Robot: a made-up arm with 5 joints.
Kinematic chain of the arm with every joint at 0, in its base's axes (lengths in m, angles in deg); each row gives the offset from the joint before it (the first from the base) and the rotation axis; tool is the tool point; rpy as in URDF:
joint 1: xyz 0 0 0.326 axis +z
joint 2: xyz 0 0 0 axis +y
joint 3: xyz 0.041 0 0.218 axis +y
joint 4: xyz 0.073 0 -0.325 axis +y
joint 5: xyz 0.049 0 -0.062 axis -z
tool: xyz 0 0 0 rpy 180 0 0
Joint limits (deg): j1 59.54..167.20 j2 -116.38..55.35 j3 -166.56..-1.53 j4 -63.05..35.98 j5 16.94..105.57
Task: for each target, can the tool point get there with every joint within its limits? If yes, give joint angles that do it. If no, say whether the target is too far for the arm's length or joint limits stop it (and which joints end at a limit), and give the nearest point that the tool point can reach.
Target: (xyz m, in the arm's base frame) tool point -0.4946 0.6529 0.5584
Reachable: no: too far | nearest point -0.3649 0.4816 0.5088 | short by 0.221 m
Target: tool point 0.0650 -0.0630 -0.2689
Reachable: no: joint limits stop it (at a limit: joint 1, joint 2) | nearest point 0.0378 0.0643 0.0245 | short by 0.321 m
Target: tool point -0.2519 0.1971 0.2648
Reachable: yes | joints 141.96 0.71 -24.48 -20.17 88.69
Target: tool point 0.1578 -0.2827 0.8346
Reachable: yes | joints 119.17 -67.47 -117.48 15.12 76.93
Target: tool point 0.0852 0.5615 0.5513
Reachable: yes | joints 81.37 37.18 -122.94 13.59 39.61
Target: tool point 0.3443 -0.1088 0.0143
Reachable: no: joint limits stop it (at a limit: joint 2, joint 3, joint 4) | nearest point 0.4590 -0.1450 0.0499 | short by 0.125 m
